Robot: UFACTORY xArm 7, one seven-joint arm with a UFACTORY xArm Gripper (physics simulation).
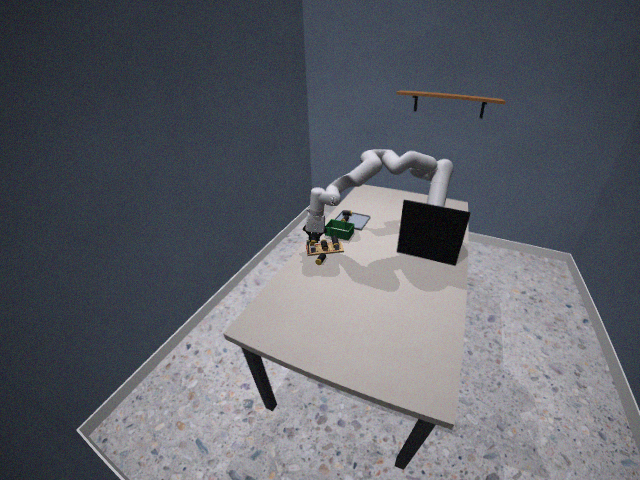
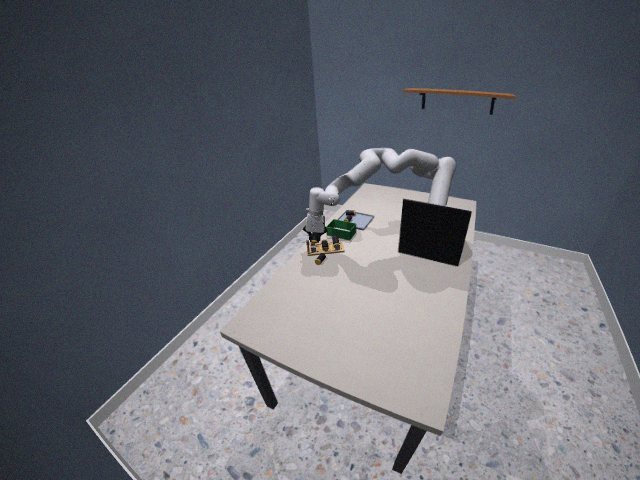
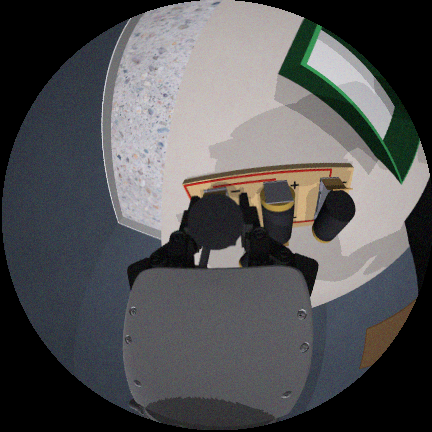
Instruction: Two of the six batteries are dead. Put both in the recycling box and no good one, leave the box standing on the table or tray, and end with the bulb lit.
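Places are measured from the arm's base along level axes (x left, y ahead, z down), in millimetres.
Where they show: gripper, fingertip midpoint: [image 1: 313, 241] [image 2: 314, 241] [image 3: 220, 205]; arm's base, link origin: [image 1: 433, 213] [image 2: 435, 213].
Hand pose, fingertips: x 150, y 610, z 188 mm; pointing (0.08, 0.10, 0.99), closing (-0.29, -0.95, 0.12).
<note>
Things, the pixels of their centre, and the offset from my fingertips. "pt": a spot on its surface instead.
- black battery, body centre: [image 3: 219, 222] dy -1, dx -6, dz -25 mm
- wooden circuit board, surface spot: [image 3: 304, 202] pt dy -95, dx -11, dz +29 mm
- second battery, body centre: [image 3: 277, 215] [image 2: 324, 245] [image 1: 324, 245] dy -62, dx +3, dz +10 mm
- third battery, body centre: [image 3: 331, 218] [image 1: 335, 241] dy -116, dx -25, dz -3 mm
- loose battery, body centre: [image 3: 254, 256] [image 2: 320, 259] [image 1: 320, 259] dy -79, dx +113, dz +22 mm
- green recycling box, body centre: [image 2: 341, 229] [image 1: 339, 229] dy -97, dx -173, dz +9 mm
- grey-blue tray, body centre: [image 2: 354, 219] [image 1: 351, 219] dy -128, dx -348, dz +33 mm
My gripper [image 1: 313, 238] [image 2: 314, 238] [image 3: 220, 205] is shut on a black battery [image 3: 215, 227], dark end up, over the left slot of the wooden circuit board [image 1: 330, 251] [image 2: 331, 251] [image 3: 304, 202]. Whether it touches the slot is hidden. A second battery [image 1: 324, 245] [image 2: 325, 245] [image 3: 278, 224] is at the middle slot, and a third battery [image 1: 335, 242] [image 3: 335, 217] is tilted at the right slot. A loose battery [image 1: 320, 258] [image 2: 320, 258] lies in front of the board. The green recycling box [image 1: 339, 230] [image 2: 341, 230] [image 3: 292, 65] stands behind the board; its visible floor holds no battery. I cannot make out the bulb.
A grey-blue tray [image 1: 360, 221] [image 2: 363, 221] lies behind the box, with dark batteries [image 1: 346, 212] [image 2: 350, 212] at its left side. A large black panel [image 1: 433, 232] [image 2: 434, 232] stands to the right. The table edge is close at the board's left.
</note>
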